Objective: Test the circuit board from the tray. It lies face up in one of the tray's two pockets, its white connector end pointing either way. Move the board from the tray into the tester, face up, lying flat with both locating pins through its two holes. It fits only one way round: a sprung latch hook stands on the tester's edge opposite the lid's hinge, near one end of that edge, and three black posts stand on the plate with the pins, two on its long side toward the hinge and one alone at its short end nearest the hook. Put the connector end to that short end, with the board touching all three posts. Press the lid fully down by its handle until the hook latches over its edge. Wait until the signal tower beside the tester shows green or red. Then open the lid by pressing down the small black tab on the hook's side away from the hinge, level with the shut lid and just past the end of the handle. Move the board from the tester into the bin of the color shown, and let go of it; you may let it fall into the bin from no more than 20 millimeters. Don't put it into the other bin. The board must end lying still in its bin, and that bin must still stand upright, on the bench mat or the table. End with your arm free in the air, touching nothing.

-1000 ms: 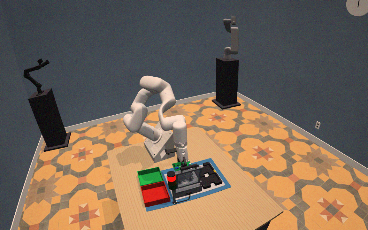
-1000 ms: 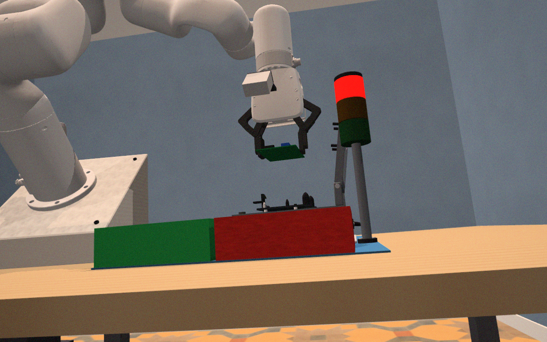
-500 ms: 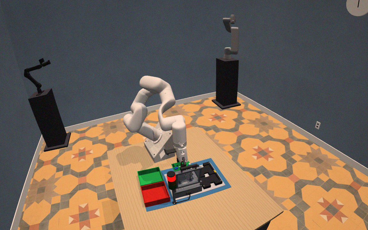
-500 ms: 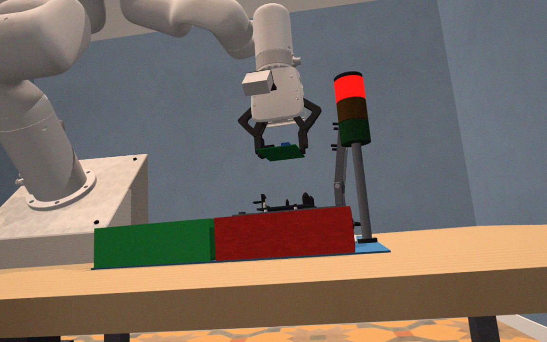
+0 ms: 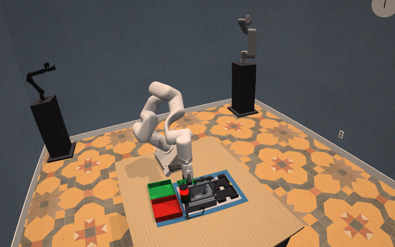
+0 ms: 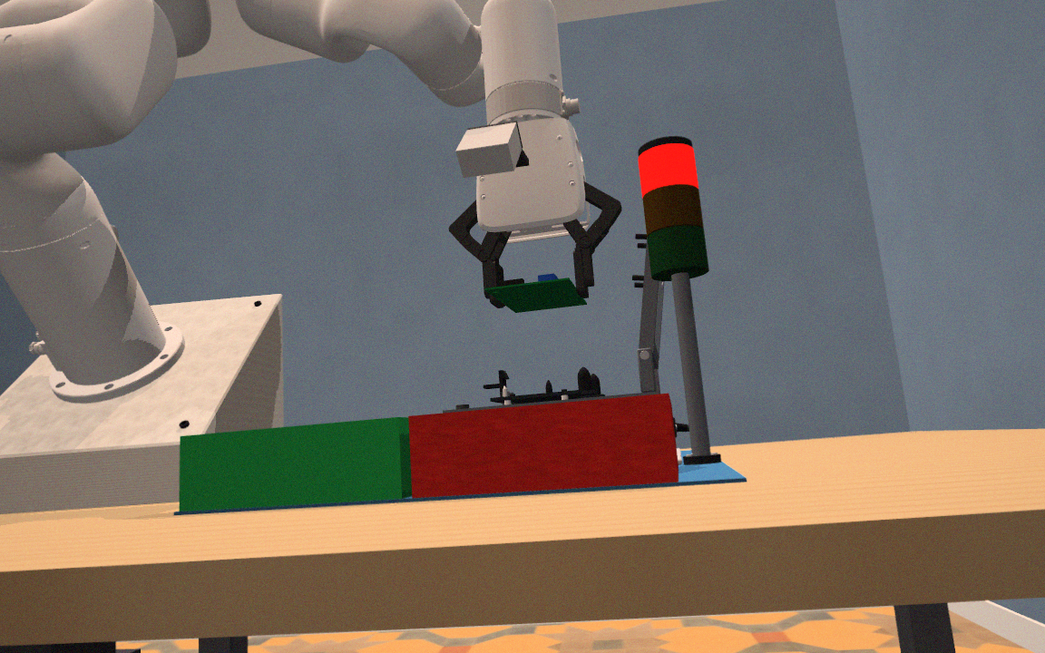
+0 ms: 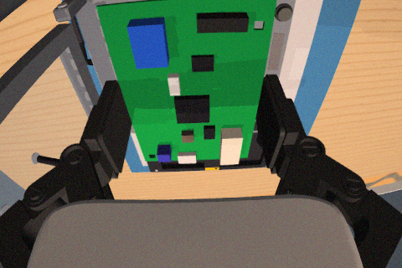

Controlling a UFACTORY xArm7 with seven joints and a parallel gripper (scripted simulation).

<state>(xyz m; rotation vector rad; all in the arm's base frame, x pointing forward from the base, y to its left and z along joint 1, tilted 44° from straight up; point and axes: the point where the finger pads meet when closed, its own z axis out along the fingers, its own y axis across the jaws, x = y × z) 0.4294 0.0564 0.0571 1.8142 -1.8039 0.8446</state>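
My hand is 15 cm to the left of the red bin, 15 cm above it and 3 cm short of it. The rest, counted from my hand: tester plate (10 cm below, 6 cm to the left); tester lid (11 cm ahead, 5 cm to the left, 2 cm above); green circuit board (1 cm below).
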